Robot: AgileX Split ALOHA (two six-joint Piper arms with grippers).
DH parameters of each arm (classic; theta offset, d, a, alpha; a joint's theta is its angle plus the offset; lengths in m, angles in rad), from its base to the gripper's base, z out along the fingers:
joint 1: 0 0.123 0 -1.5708
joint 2: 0.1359 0 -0.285 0
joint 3: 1.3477 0 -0.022 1.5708
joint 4: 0 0.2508 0 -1.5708
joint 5: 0 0 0.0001 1.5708
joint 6: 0 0.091 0 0
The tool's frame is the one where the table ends.
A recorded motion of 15 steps. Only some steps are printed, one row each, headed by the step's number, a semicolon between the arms.
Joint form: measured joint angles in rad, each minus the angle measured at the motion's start. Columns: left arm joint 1, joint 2, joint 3, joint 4, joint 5, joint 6; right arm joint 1, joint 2, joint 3, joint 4, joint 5, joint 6.
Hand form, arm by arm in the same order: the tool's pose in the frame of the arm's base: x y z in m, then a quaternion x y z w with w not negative. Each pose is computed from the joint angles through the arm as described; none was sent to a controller.
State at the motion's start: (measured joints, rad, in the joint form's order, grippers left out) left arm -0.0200 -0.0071 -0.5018 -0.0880 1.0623 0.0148; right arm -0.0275 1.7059 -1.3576 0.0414 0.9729 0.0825
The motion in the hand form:
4: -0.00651 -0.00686 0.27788 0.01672 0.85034 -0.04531 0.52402; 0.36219 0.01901 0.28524 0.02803 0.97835 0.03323 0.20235
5: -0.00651 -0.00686 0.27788 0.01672 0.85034 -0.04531 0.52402; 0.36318 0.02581 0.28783 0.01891 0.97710 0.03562 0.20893
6: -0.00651 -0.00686 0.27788 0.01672 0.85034 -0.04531 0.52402; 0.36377 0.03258 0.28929 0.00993 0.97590 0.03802 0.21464
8: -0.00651 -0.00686 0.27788 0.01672 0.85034 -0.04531 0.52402; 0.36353 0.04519 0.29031 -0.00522 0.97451 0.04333 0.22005
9: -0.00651 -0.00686 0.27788 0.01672 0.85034 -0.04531 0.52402; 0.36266 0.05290 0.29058 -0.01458 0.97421 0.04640 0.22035
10: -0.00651 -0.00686 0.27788 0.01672 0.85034 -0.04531 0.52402; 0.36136 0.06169 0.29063 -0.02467 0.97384 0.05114 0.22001
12: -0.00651 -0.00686 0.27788 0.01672 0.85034 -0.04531 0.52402; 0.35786 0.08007 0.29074 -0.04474 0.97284 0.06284 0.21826
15: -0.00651 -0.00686 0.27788 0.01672 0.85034 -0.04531 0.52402; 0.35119 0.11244 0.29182 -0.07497 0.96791 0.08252 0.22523
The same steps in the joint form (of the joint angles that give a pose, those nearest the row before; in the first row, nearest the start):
4: 0.0000 0.0000 0.0000 0.0000 0.0000 0.0000; 0.0708 0.0000 -0.0583 0.0032 -0.0160 0.0000
5: 0.0000 0.0000 0.0000 0.0000 0.0000 0.0000; 0.0894 0.0000 -0.0666 0.0032 -0.0219 0.0000
6: 0.0000 0.0000 0.0000 0.0000 0.0000 0.0000; 0.1078 0.0000 -0.0705 0.0032 -0.0303 0.0000
8: 0.0000 0.0000 0.0000 0.0000 0.0000 0.0000; 0.1419 0.0000 -0.0725 0.0051 -0.0411 0.0020
9: 0.0000 0.0000 0.0000 0.0000 0.0000 0.0000; 0.1629 0.0000 -0.0733 0.0062 -0.0421 0.0033
10: 0.0000 0.0000 0.0000 0.0000 0.0000 0.0000; 0.1862 0.0000 -0.0733 0.0107 -0.0432 0.0040
12: 0.0000 0.0000 0.0000 0.0000 0.0000 0.0000; 0.2346 0.0000 -0.0734 0.0244 -0.0443 0.0054
15: 0.0000 0.0000 0.0000 0.0000 0.0000 0.0000; 0.3220 0.0000 -0.0733 0.0379 -0.0691 0.0235

